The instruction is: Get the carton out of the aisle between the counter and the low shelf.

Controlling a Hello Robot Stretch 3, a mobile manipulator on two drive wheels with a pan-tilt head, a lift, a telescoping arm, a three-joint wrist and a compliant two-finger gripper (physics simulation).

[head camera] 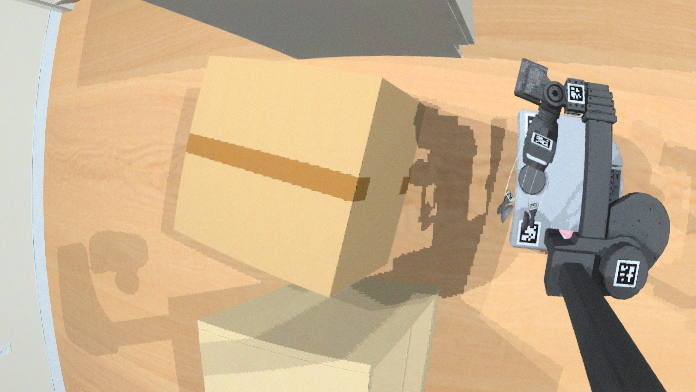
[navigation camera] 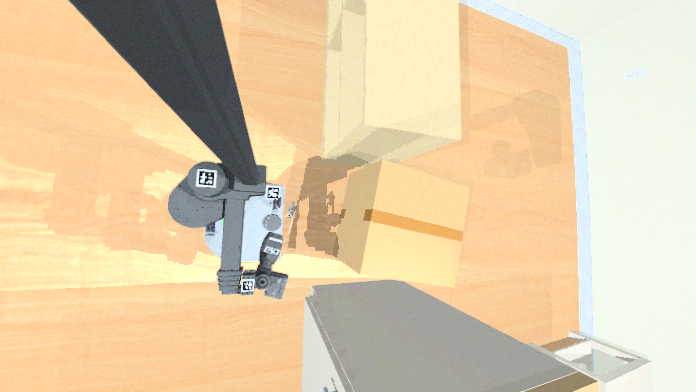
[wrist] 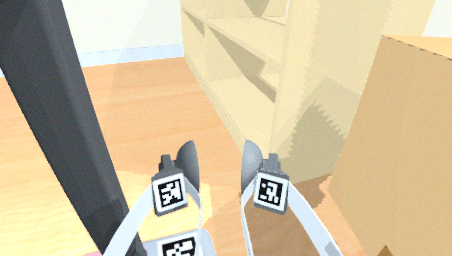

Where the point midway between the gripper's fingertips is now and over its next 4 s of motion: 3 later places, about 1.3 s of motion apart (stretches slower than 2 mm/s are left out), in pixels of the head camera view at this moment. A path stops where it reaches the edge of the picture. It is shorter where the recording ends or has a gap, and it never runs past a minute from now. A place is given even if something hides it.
My gripper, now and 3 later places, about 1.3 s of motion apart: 512,225; 464,221; 436,218; 404,215
